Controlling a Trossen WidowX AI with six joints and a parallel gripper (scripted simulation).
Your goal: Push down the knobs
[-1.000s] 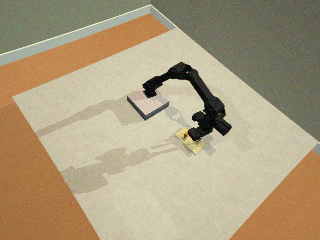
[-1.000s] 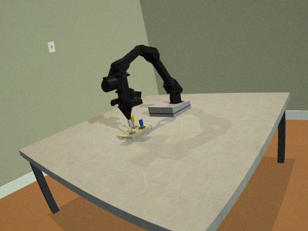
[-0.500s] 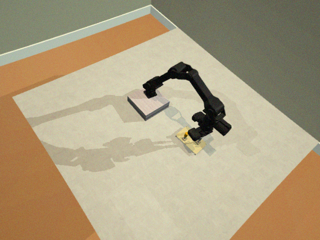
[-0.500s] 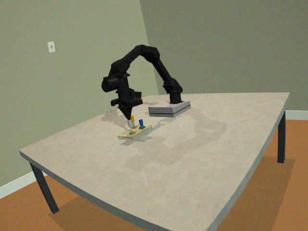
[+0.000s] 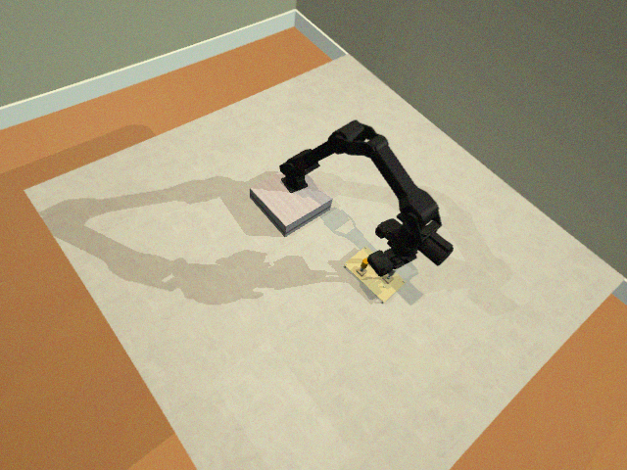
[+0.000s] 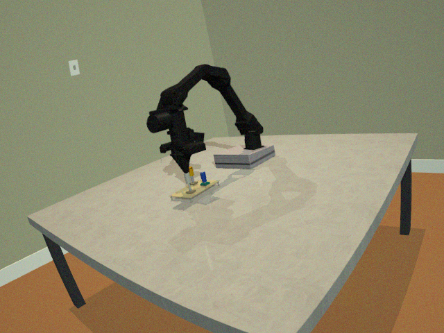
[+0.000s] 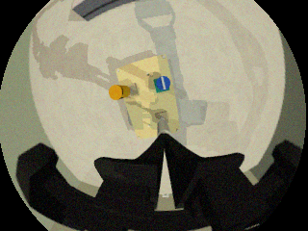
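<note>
Right now the blue knob is 60 mm behind my gripper tip and 30 mm below it. Round my gripper tip: grey knob (20 mm below).
</note>
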